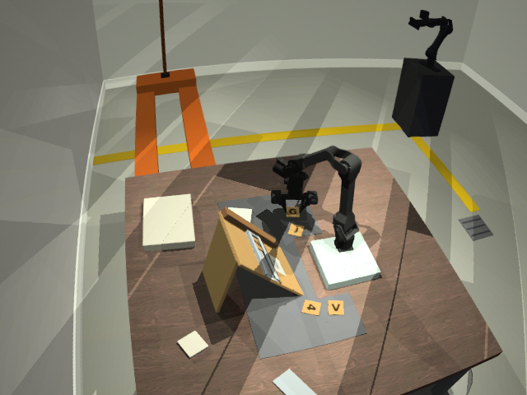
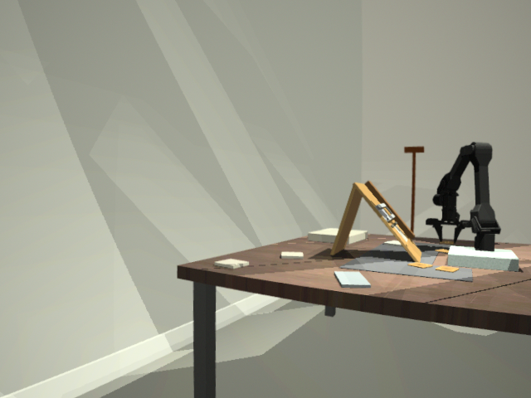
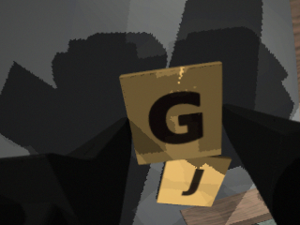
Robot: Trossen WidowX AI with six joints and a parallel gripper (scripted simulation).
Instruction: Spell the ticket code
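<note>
Right now the white card is 220 mm ahead of my gripper tip, 30 mm to the right of it and 20 mm below it. Also, from my gripper tip: cream box: 520 mm ahead, 40 mm to the right, 10 mm below; then grey mat: 50 mm ahead, 250 mm to the left, 30 mm below; then white ticket: 140 mm ahead, 310 mm to the left, 60 mm above.
</note>
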